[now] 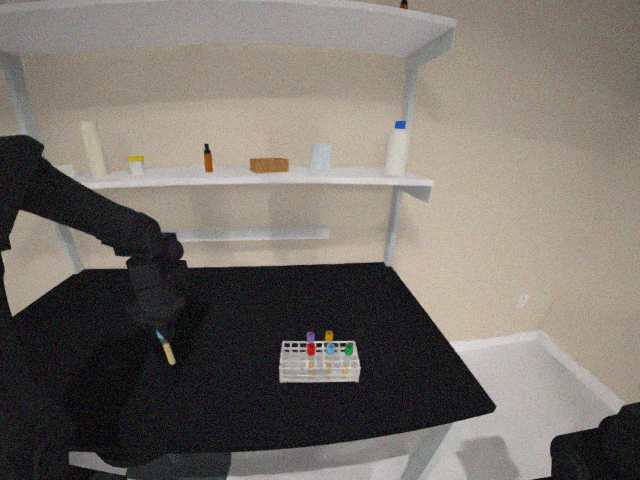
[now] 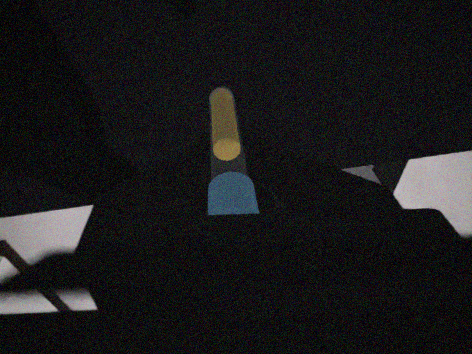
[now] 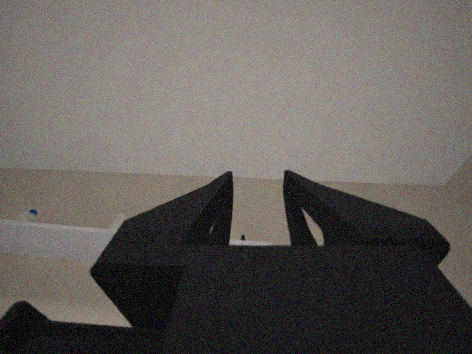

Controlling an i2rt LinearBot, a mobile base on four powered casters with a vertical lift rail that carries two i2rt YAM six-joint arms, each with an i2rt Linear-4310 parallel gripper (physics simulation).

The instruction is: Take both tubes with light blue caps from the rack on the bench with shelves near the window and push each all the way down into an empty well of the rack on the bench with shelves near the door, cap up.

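Frame: origin at the left arm's base, x ahead, y right, z down, level; millimetres.
Seen in the pictures: left gripper, between the fingertips: (image 1: 167, 340) (image 2: 228, 146); right gripper, between the fingertips: (image 3: 257, 179).
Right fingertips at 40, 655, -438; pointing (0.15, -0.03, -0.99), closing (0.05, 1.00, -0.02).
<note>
A point is followed by its place in that frame, as x, y, z.
My left gripper (image 1: 159, 327) (image 2: 228, 146) {294, -3, -12} is shut on a tube's light blue cap (image 2: 232, 195) {296, -3, -46}. The tube (image 1: 168, 352) {280, 1, 13} (image 2: 224, 117) {294, -4, 14}, with yellow contents, hangs cap up, slightly tilted, above the black bench top, left of the rack. The clear rack (image 1: 319, 381) {316, 343, 130} stands on the bench. A second tube with a light blue cap (image 1: 330, 349) {325, 365, 21} stands in it, between a red-capped tube (image 1: 310, 349) {323, 319, 21} and a green-capped tube (image 1: 348, 349) {325, 407, 21}. My right gripper (image 3: 257, 179) {40, 655, -438} is partly open and empty, with wall and ceiling behind its fingers. Whether this bench is near the window or door cannot be told.
Purple-capped (image 1: 310, 336) {364, 318, 20} and orange-capped (image 1: 328, 335) {368, 362, 20} tubes stand in the rack's back part. A shelf (image 1: 232, 178) {607, 81, -315} above the bench top (image 1: 248, 413) {231, 183, 139} holds bottles, jars and a brown box (image 1: 268, 165) {710, 165, -341}. The right arm (image 1: 602, 444) {13, 614, -177} shows at the lower right, beyond the bench's right edge.
</note>
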